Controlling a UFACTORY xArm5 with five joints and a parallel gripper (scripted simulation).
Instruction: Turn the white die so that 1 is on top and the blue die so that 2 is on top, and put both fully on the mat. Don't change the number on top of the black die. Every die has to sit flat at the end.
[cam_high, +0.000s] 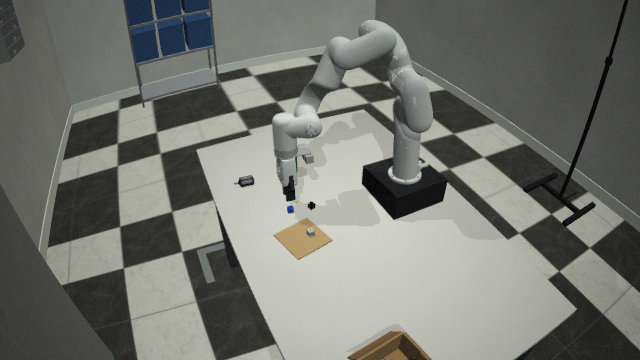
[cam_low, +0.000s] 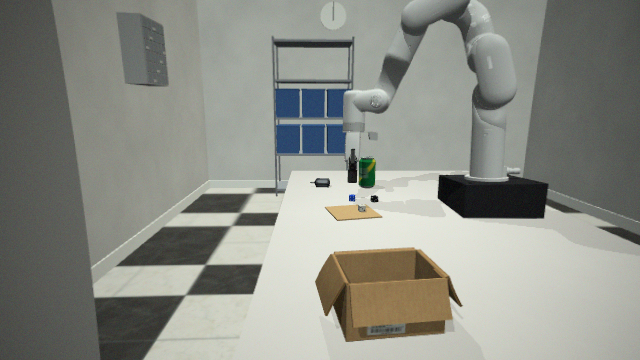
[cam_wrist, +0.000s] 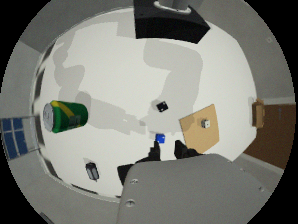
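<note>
Right now my hand is 8 cm above the blue die. Also, from my hand: tan mat (1 cm ahead, 14 cm to the left, 8 cm below); black die (8 cm behind, 1 cm to the left, 8 cm below); white die (2 cm behind, 14 cm to the left, 7 cm below).
</note>
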